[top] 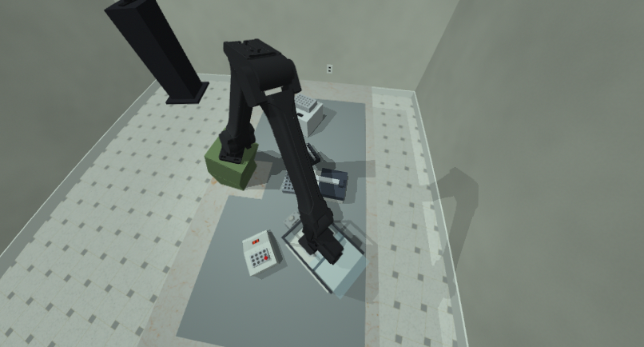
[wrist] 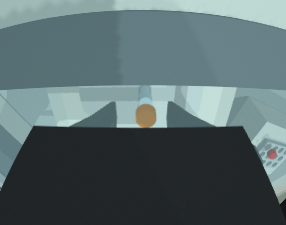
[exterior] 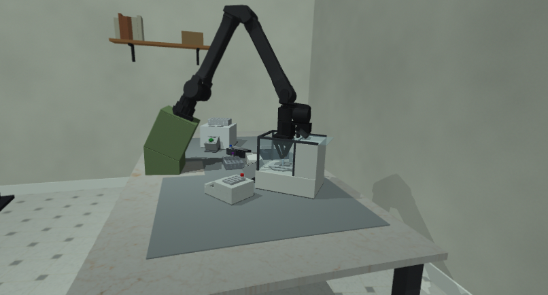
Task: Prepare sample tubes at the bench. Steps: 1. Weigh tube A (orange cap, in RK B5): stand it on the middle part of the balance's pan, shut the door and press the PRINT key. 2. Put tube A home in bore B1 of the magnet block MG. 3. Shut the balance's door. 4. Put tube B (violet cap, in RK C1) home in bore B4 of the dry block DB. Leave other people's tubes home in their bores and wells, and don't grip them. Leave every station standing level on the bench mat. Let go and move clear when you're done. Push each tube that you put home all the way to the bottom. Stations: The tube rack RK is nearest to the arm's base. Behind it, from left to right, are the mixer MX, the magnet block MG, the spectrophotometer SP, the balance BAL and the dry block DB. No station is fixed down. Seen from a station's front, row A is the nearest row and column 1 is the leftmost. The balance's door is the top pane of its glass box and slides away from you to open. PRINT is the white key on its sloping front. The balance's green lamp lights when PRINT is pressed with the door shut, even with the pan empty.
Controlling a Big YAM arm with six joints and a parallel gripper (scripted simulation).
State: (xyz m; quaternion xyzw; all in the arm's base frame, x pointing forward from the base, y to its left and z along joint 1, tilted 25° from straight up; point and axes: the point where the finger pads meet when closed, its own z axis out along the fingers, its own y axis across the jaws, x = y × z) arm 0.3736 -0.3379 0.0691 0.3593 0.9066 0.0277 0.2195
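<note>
The balance pan lies 50 mm below my hand. The rest, counted from my hand: balance door: 90 mm above, 60 mm to the right, 60 mm ahead; then red-capped tube: 190 mm behind, 60 mm to the right, 60 mm below; then dry block DB: 240 mm behind, 90 mm below, 30 mm to the right.
</note>
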